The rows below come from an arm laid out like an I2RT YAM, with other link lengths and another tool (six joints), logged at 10 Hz.
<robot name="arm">
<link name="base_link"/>
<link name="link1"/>
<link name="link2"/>
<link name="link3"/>
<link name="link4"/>
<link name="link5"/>
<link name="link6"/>
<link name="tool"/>
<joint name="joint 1" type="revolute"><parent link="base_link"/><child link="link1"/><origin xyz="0.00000 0.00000 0.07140" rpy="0.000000 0.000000 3.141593"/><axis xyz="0 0 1"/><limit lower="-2.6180" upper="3.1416"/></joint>
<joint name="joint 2" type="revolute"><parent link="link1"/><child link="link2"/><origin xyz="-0.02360 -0.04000 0.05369" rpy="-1.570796 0.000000 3.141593"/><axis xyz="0 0 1"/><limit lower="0.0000" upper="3.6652"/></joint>
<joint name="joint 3" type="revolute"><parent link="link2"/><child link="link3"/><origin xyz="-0.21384 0.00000 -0.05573" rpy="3.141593 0.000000 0.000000"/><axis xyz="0 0 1"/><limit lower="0.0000" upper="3.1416"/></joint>
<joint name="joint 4" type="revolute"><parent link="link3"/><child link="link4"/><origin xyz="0.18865 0.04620 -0.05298" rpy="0.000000 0.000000 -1.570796"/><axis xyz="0 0 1"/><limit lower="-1.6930" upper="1.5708"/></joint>
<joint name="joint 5" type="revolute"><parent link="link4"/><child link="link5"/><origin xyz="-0.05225 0.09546 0.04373" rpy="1.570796 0.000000 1.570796"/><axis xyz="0 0 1"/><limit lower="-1.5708" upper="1.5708"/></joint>
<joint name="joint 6" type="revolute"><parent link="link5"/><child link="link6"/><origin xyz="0.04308 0.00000 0.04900" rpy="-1.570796 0.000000 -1.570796"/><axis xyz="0 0 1"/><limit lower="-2.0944" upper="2.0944"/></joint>
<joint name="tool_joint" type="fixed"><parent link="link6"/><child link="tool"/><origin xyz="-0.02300 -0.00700 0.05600" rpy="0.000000 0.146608 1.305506"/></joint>
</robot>
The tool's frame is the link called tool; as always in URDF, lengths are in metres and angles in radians.
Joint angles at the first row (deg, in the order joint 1, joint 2, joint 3, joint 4, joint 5, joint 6):
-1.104, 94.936, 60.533, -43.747, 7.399, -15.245
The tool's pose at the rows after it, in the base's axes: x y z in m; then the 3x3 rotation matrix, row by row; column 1 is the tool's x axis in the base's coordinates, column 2 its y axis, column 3 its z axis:
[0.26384 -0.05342 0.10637], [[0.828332 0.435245 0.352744], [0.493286 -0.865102 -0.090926], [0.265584 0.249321 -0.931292]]
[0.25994 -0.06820 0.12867], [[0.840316 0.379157 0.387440], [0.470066 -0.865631 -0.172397], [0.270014 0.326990 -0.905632]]
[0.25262 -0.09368 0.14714], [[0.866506 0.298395 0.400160], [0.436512 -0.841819 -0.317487], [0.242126 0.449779 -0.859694]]
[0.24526 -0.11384 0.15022], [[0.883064 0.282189 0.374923], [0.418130 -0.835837 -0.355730], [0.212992 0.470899 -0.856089]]
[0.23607 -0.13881 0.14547], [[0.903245 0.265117 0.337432], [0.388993 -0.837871 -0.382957], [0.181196 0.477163 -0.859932]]
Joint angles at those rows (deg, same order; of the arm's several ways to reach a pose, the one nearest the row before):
-1.694, 91.765, 63.459, -48.073, 8.929, -15.223
-3.552, 88.225, 65.057, -50.458, 12.863, -15.245
-6.809, 85.340, 65.057, -50.304, 20.075, -16.338
-11.114, 84.860, 64.992, -50.282, 21.016, -19.682
-16.885, 85.428, 63.878, -48.425, 20.993, -23.880

